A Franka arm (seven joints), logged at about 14 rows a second.
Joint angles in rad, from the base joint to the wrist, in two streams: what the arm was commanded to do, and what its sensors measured. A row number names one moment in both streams.
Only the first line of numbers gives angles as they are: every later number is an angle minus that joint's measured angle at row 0.
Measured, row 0:
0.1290, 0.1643, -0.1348, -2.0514, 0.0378, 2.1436, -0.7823
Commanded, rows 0 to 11:
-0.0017, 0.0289, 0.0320, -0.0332, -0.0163, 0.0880, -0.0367
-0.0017, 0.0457, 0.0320, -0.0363, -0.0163, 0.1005, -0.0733
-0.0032, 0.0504, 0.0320, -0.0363, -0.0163, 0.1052, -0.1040
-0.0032, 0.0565, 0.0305, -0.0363, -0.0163, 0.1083, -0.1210
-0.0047, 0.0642, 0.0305, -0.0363, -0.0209, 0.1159, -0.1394
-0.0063, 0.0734, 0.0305, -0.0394, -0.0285, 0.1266, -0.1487
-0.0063, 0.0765, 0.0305, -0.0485, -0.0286, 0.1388, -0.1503
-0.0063, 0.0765, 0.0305, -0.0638, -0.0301, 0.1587, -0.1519
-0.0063, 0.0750, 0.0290, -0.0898, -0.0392, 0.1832, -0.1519
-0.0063, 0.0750, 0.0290, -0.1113, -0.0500, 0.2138, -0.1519
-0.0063, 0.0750, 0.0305, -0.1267, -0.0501, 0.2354, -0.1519
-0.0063, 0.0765, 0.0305, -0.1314, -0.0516, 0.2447, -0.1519
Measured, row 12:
-0.0028, 0.0909, 0.0305, -0.0888, -0.0398, 0.1942, -0.1297
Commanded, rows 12 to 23:
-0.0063, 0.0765, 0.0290, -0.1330, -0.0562, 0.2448, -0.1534
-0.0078, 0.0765, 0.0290, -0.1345, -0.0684, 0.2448, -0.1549
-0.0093, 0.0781, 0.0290, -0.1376, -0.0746, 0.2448, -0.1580
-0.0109, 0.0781, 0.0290, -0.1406, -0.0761, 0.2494, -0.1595
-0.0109, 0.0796, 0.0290, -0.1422, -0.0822, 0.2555, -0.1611
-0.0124, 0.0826, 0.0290, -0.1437, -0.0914, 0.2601, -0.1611
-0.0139, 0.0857, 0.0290, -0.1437, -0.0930, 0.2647, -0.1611
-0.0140, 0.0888, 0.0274, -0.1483, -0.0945, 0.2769, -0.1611
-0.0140, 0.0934, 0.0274, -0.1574, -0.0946, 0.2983, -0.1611
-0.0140, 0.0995, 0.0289, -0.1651, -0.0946, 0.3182, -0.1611
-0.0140, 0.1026, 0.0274, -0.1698, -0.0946, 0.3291, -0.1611
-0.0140, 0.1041, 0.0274, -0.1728, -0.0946, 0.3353, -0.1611
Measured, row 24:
-0.0061, 0.1078, 0.0279, -0.1401, -0.0829, 0.2818, -0.1370
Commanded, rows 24 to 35:
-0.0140, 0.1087, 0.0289, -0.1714, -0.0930, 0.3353, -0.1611
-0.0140, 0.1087, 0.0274, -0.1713, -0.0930, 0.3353, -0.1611
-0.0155, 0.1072, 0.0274, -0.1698, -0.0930, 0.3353, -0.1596
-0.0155, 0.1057, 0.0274, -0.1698, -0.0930, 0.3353, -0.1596
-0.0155, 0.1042, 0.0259, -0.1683, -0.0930, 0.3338, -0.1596
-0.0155, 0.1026, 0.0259, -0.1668, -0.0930, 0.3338, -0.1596
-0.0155, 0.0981, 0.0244, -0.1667, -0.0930, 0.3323, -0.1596
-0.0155, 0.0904, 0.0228, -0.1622, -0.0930, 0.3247, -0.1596
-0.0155, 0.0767, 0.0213, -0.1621, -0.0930, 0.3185, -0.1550
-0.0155, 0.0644, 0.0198, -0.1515, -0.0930, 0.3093, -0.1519
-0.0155, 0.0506, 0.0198, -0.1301, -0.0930, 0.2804, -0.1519
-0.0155, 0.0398, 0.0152, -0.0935, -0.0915, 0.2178, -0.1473
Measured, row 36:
-0.0077, 0.0888, 0.0185, -0.1267, -0.0833, 0.2881, -0.1370
